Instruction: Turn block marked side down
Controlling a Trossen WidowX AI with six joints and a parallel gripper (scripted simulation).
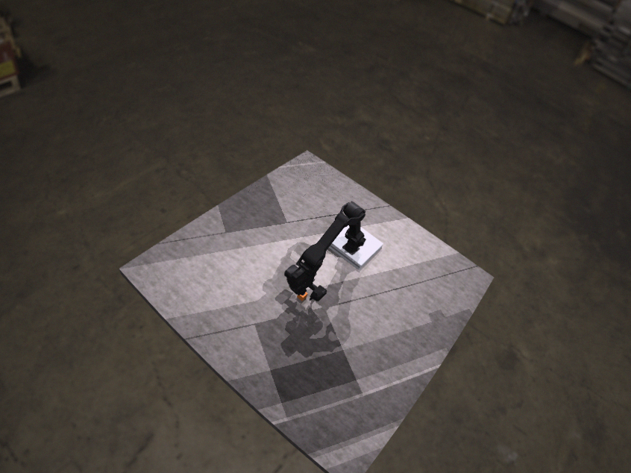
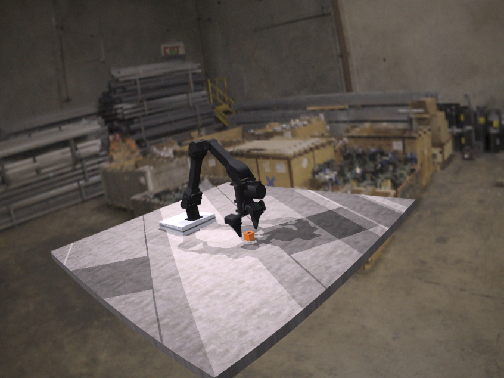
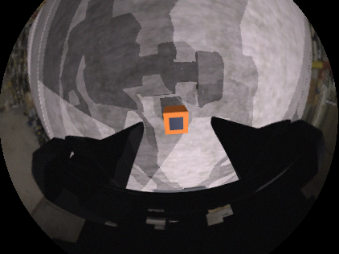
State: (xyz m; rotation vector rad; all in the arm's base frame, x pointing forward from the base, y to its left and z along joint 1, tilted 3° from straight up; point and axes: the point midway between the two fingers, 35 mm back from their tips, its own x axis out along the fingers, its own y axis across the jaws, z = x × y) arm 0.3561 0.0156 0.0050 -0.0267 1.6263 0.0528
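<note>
My gripper tip is now 1 cm above the block.
</note>
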